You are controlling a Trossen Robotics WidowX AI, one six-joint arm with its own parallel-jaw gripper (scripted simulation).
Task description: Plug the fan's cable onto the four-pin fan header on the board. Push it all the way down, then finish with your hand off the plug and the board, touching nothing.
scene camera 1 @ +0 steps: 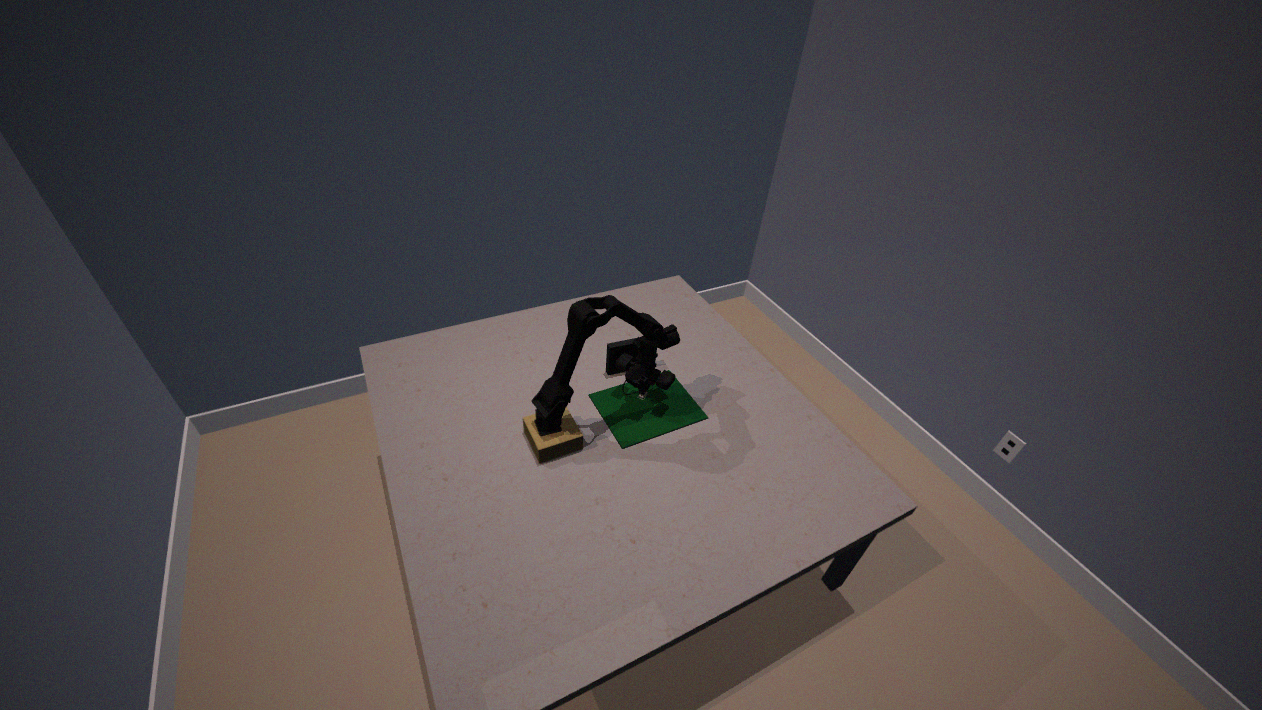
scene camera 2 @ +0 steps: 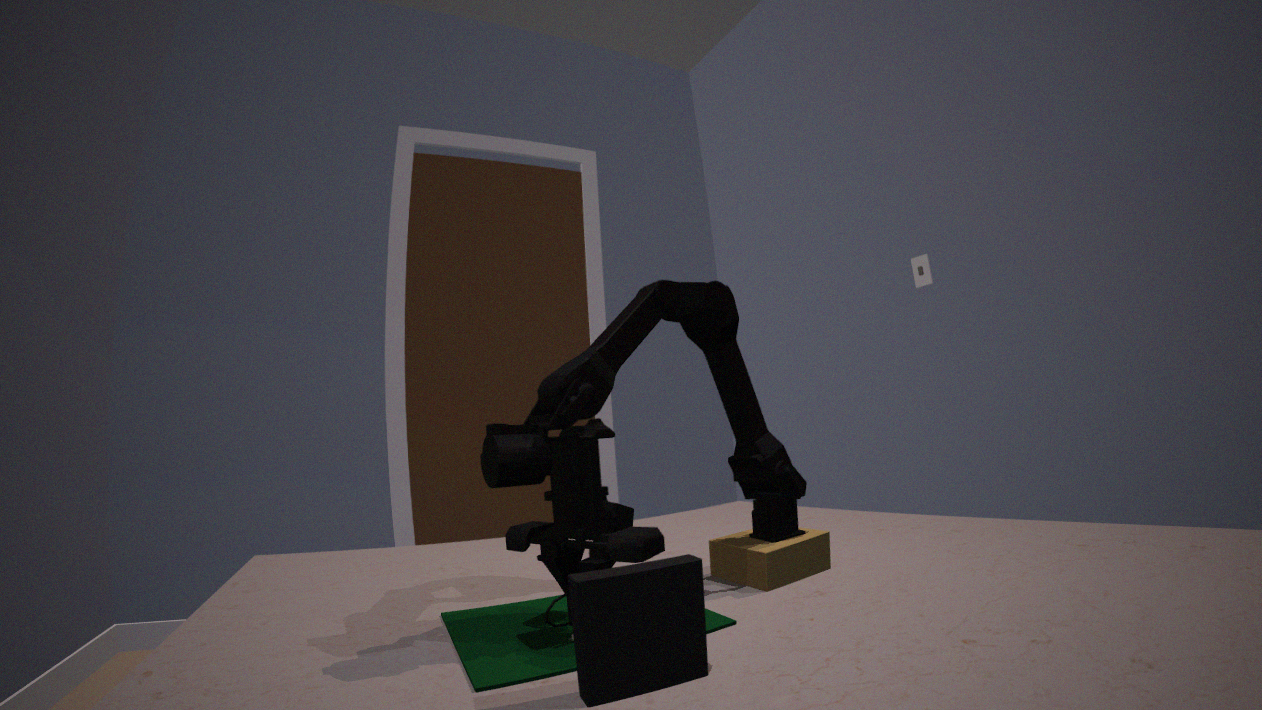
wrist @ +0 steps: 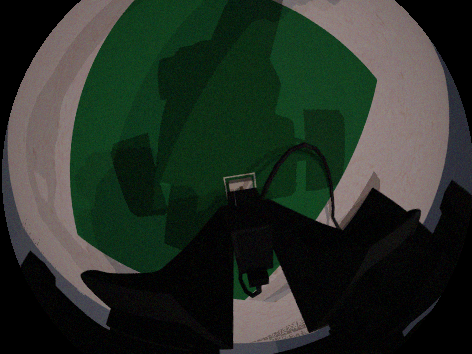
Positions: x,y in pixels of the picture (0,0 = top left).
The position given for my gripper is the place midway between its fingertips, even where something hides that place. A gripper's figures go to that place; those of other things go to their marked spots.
Labels:
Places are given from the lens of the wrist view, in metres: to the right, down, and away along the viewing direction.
my gripper (wrist: pixel 245 209): 0.00, 0.02, 0.10
black fan plug (wrist: pixel 251 230): 0.01, 0.02, 0.07
black fan (wrist: pixel 377 209): 0.14, 0.04, 0.12
green board (wrist: pixel 172 104): -0.04, -0.05, 0.10
The marked spots on the black fan and the green board are 0.21 m apart.

